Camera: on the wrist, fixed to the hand. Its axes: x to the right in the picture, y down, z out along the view.
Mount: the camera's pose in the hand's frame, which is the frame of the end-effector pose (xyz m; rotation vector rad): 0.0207 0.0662 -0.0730 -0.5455 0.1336 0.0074
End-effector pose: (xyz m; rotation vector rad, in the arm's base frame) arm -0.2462 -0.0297 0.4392 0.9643 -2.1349 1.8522
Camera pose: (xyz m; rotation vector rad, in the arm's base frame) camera -0.3201 0.0326 0.4110 0.6829 -2.3611 1.1809
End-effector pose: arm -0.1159 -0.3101 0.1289 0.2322 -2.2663 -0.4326
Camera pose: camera -0.0769 -0.2721 0.2136 -0.0281 -1.9338 -0.9757
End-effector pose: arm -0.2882 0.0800 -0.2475 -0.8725 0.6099 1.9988
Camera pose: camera -0.3270 0.0060 -0.3037 -1.3338 0.1289 2.1608
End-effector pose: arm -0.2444 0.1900 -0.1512 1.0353 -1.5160 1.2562
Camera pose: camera -0.3046 0.2701 -0.1408 0.5764 -1.6291 0.8222
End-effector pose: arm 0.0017 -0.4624 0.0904 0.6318 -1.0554 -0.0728
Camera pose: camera 0.0569 -0.3824 0.1165 0.1356 -0.8570 -0.2974
